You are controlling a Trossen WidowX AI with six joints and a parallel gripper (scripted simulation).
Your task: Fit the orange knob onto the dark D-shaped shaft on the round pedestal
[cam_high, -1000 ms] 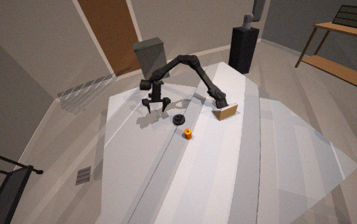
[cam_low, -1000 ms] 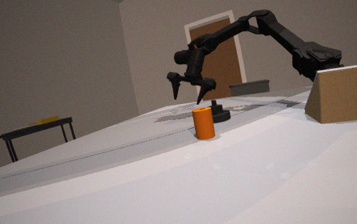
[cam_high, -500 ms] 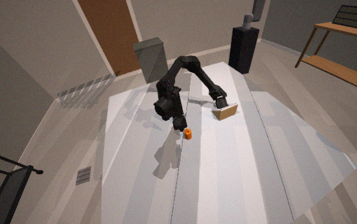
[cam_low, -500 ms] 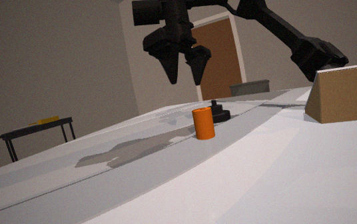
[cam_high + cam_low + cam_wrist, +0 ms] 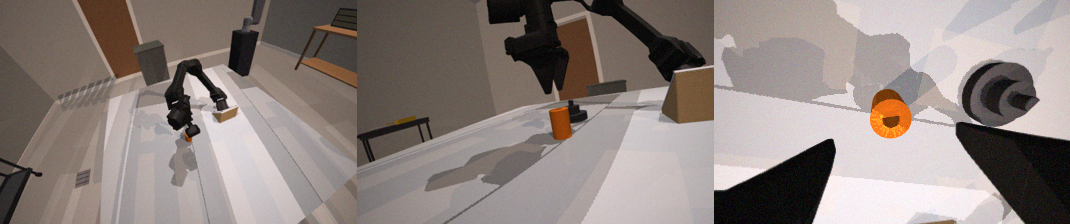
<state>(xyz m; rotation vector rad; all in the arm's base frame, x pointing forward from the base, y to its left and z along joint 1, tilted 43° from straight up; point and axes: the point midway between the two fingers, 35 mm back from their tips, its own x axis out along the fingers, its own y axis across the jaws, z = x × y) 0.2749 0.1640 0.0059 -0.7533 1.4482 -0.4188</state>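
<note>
Right now my gripper tip is 70 mm above the orange knob. From my gripper tip the other things lie so: round pedestal (140 mm to the right, 70 mm below, 20 mm ahead).
</note>
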